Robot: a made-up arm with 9 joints. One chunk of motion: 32 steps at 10 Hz.
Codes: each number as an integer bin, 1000 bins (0 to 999) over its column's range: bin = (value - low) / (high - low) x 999, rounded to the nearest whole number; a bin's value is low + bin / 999 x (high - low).
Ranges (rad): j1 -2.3..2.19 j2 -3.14..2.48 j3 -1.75..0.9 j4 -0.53..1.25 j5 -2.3..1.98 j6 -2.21..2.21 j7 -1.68..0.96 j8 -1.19..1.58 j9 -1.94..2
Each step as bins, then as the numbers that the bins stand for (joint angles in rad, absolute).
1 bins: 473 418 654 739 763 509 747 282 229
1 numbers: -0.1741 -0.7885 -0.0152 0.7867 0.9689 0.0420 0.2941 -0.4081 -1.0368
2 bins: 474 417 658 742 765 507 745 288 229
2 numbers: -0.1696 -0.7941 -0.0046 0.7921 0.9775 0.0332 0.2888 -0.3914 -1.0368
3 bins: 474 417 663 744 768 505 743 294 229
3 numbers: -0.1696 -0.7941 0.0087 0.7956 0.9903 0.0243 0.2835 -0.3748 -1.0368
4 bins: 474 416 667 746 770 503 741 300 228
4 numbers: -0.1696 -0.7997 0.0193 0.7992 0.9989 0.0155 0.2782 -0.3582 -1.0408
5 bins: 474 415 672 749 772 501 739 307 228
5 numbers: -0.1696 -0.8054 0.0326 0.8046 1.0075 0.0066 0.2729 -0.3388 -1.0408
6 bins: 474 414 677 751 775 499 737 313 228
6 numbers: -0.1696 -0.8110 0.0458 0.8081 1.0203 -0.0022 0.2676 -0.3221 -1.0408
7 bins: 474 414 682 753 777 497 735 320 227
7 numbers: -0.1696 -0.8110 0.0591 0.8117 1.0289 -0.0111 0.2623 -0.3027 -1.0447
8 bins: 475 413 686 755 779 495 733 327 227
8 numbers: -0.1651 -0.8166 0.0697 0.8152 1.0375 -0.0199 0.2571 -0.2833 -1.0447
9 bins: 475 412 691 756 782 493 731 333 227
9 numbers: -0.1651 -0.8222 0.0830 0.8170 1.0503 -0.0288 0.2518 -0.2667 -1.0447
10 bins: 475 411 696 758 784 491 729 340 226
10 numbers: -0.1651 -0.8279 0.0962 0.8206 1.0589 -0.0376 0.2465 -0.2473 -1.0487
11 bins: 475 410 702 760 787 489 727 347 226
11 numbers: -0.1651 -0.8335 0.1122 0.8242 1.0717 -0.0465 0.2412 -0.2278 -1.0487
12 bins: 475 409 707 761 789 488 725 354 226
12 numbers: -0.1651 -0.8391 0.1254 0.8259 1.0803 -0.0509 0.2359 -0.2084 -1.0487
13 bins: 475 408 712 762 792 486 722 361 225
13 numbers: -0.1651 -0.8447 0.1387 0.8277 1.0932 -0.0597 0.2280 -0.1890 -1.0526
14 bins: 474 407 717 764 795 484 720 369 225
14 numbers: -0.1696 -0.8504 0.1520 0.8313 1.1060 -0.0686 0.2227 -0.1668 -1.0526
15 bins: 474 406 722 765 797 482 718 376 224
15 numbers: -0.1696 -0.8560 0.1652 0.8331 1.1146 -0.0774 0.2174 -0.1474 -1.0566
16 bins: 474 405 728 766 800 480 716 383 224
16 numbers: -0.1696 -0.8616 0.1811 0.8348 1.1274 -0.0863 0.2121 -0.1280 -1.0566
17 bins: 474 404 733 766 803 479 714 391 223
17 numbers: -0.1696 -0.8672 0.1944 0.8348 1.1403 -0.0907 0.2068 -0.1058 -1.0605
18 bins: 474 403 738 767 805 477 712 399 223
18 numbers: -0.1696 -0.8729 0.2077 0.8366 1.1488 -0.0995 0.2016 -0.0837 -1.0605
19 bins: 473 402 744 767 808 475 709 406 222
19 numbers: -0.1741 -0.8785 0.2236 0.8366 1.1617 -0.1084 0.1936 -0.0643 -1.0644
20 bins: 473 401 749 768 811 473 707 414 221
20 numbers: -0.1741 -0.8841 0.2368 0.8384 1.1746 -0.1172 0.1883 -0.0421 -1.0684
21 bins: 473 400 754 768 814 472 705 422 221
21 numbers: -0.1741 -0.8897 0.2501 0.8384 1.1874 -0.1217 0.1831 -0.0199 -1.0684
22 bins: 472 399 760 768 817 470 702 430 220
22 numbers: -0.1786 -0.8954 0.2660 0.8384 1.2003 -0.1305 0.1751 0.0023 -1.0723
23 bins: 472 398 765 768 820 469 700 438 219
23 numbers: -0.1786 -0.9010 0.2793 0.8384 1.2131 -0.1349 0.1698 0.0245 -1.0763
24 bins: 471 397 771 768 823 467 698 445 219
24 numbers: -0.1831 -0.9066 0.2952 0.8384 1.2260 -0.1438 0.1646 0.0439 -1.0763
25 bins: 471 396 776 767 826 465 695 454 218
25 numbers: -0.1831 -0.9123 0.3085 0.8366 1.2388 -0.1526 0.1566 0.0688 -1.0802
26 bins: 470 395 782 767 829 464 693 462 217
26 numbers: -0.1876 -0.9179 0.3244 0.8366 1.2517 -0.1571 0.1514 0.0910 -1.0842
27 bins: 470 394 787 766 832 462 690 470 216
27 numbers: -0.1876 -0.9235 0.3376 0.8348 1.2645 -0.1659 0.1434 0.1132 -1.0881
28 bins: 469 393 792 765 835 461 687 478 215
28 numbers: -0.1921 -0.9291 0.3509 0.8331 1.2774 -0.1703 0.1355 0.1354 -1.0921
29 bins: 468 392 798 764 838 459 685 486 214
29 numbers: -0.1966 -0.9348 0.3668 0.8313 1.2902 -0.1792 0.1302 0.1576 -1.0960
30 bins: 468 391 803 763 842 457 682 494 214
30 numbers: -0.1966 -0.9404 0.3801 0.8295 1.3074 -0.1880 0.1223 0.1797 -1.0960
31 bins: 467 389 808 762 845 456 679 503 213
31 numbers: -0.2011 -0.9516 0.3933 0.8277 1.3202 -0.1925 0.1144 0.2047 -1.0999
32 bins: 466 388 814 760 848 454 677 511 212
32 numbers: -0.2056 -0.9573 0.4093 0.8242 1.3331 -0.2013 0.1091 0.2269 -1.1039
